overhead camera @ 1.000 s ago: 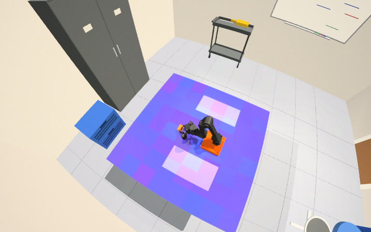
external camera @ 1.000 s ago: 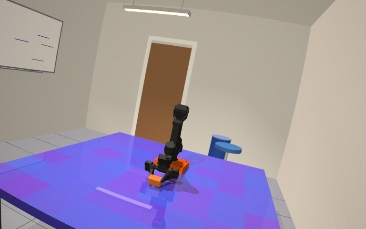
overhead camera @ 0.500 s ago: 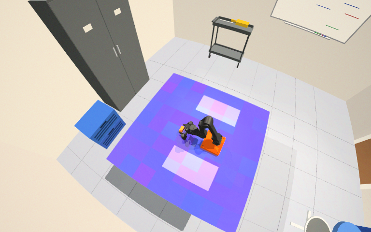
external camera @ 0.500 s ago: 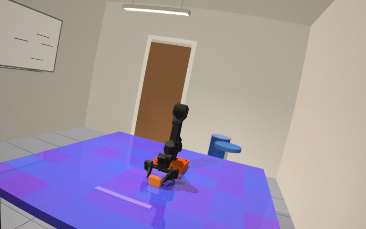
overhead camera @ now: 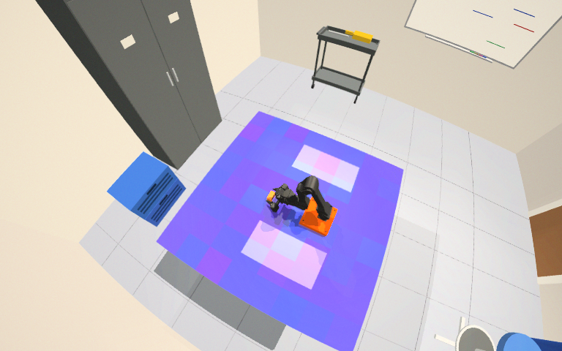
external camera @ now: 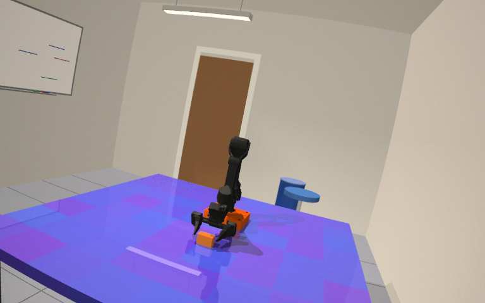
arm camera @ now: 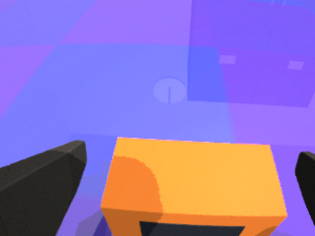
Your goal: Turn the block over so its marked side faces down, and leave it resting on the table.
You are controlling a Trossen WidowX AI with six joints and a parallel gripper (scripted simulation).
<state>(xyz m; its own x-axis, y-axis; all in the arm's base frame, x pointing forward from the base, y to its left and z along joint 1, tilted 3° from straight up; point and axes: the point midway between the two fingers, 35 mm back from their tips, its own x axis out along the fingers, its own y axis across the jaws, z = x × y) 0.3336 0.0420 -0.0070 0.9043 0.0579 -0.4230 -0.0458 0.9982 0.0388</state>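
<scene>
Right now the block is 2 cm behind my gripper tip and 1 cm below it.
</scene>
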